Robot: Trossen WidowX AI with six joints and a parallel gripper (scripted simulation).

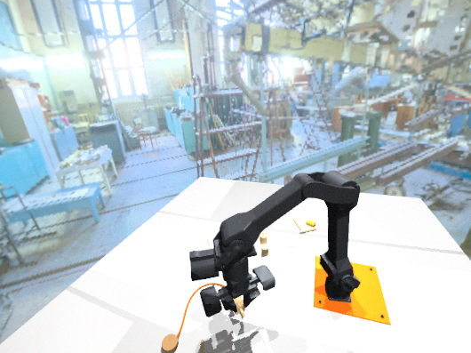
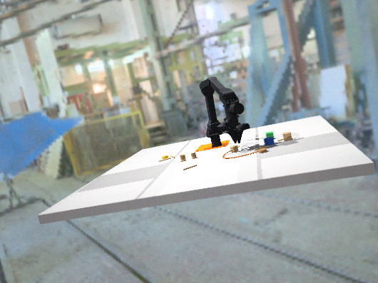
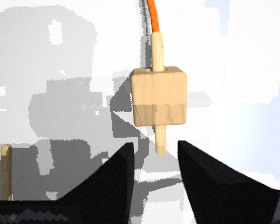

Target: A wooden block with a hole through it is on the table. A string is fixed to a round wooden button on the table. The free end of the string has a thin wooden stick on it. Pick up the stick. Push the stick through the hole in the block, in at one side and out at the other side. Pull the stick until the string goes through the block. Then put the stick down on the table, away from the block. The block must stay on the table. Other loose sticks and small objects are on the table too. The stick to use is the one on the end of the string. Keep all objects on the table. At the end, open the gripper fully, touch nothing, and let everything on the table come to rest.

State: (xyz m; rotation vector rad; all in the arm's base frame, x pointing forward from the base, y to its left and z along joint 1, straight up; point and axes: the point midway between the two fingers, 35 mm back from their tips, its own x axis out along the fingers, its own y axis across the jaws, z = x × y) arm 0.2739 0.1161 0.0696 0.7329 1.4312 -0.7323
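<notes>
The thin wooden stick lies 3 cm to the right of my gripper tip, 2 cm below it and 2 cm ahead of it. Also, from my gripper tip: blue cube 16 cm to the left, 2 cm below, 2 cm ahead; green cube 19 cm to the left, 12 cm behind, 2 cm below; round wooden button 16 cm ahead, 11 cm to the left, 3 cm below.
</notes>
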